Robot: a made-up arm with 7 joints.
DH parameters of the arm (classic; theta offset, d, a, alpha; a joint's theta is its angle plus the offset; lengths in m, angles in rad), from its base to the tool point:
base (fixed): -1.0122 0 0.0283 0
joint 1: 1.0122 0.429 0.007 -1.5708
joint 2: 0 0.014 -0.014 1.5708
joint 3: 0 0.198 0.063 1.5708
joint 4: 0 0.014 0.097 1.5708
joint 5: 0 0.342 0.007 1.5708
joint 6: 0 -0.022 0.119 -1.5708
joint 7: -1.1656 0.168 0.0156 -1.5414
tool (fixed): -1.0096 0.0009 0 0
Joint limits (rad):
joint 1: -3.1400..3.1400
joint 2: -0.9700..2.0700
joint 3: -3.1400..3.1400
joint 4: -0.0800..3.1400
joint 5: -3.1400..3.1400
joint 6: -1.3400..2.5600
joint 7: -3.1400..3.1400
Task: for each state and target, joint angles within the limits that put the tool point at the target. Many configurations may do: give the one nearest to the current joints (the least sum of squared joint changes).
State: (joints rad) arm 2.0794 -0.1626 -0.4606 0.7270 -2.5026 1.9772 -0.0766
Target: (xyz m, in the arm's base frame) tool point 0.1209 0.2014 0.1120
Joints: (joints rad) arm 2.0264 0.3128 -0.3596 0.0252 -2.5107 1.6133 -0.0567
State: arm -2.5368 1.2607 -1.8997 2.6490 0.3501 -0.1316 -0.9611
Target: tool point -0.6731 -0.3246 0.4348
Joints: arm -2.6929 1.6854 -1.8569 2.6834 0.2680 -0.2070 -0.9630
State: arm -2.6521 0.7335 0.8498 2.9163 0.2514 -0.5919 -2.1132
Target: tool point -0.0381 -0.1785 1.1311
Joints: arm -2.3652 0.1073 1.0177 2.5163 -0.0120 -0.5353 -2.0879
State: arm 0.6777 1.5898 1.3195 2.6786 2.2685 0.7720 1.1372
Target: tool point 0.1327 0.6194 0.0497
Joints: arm 0.7637 1.8677 1.1299 2.3420 2.2818 0.4271 1.1456
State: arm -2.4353 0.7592 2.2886 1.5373 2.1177 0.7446 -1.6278
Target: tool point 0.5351 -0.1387 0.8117
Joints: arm -2.3034 0.5263 2.2892 1.3906 2.1147 0.7094 -1.6254
